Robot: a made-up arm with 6 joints. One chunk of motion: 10 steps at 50 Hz.
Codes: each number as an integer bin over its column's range. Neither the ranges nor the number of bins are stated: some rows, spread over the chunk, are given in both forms.
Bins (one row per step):
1: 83 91 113 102 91 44
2: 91 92 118 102 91 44
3: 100 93 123 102 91 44
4: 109 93 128 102 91 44
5: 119 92 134 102 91 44
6: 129 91 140 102 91 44
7: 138 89 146 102 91 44
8: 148 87 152 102 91 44
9: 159 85 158 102 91 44
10: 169 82 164 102 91 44
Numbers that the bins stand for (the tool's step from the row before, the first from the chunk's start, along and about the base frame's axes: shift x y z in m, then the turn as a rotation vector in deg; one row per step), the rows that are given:
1: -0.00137 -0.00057 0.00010 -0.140 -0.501 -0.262
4: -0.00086 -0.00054 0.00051 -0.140 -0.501 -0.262
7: -0.00029 -0.00060 0.00101 -0.140 -0.501 -0.262
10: 0.00031 -0.00071 0.00150 -0.140 -0.501 -0.262
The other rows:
2: -0.00122 -0.00056 0.00024 -0.140 -0.501 -0.262
3: -0.00104 -0.00054 0.00038 -0.140 -0.501 -0.262
5: -0.00067 -0.00056 0.00068 -0.140 -0.501 -0.262
6: -0.00047 -0.00057 0.00084 -0.140 -0.501 -0.262
8: -0.00010 -0.00064 0.00117 -0.140 -0.501 -0.262
9: 0.00012 -0.00067 0.00134 -0.140 -0.501 -0.262

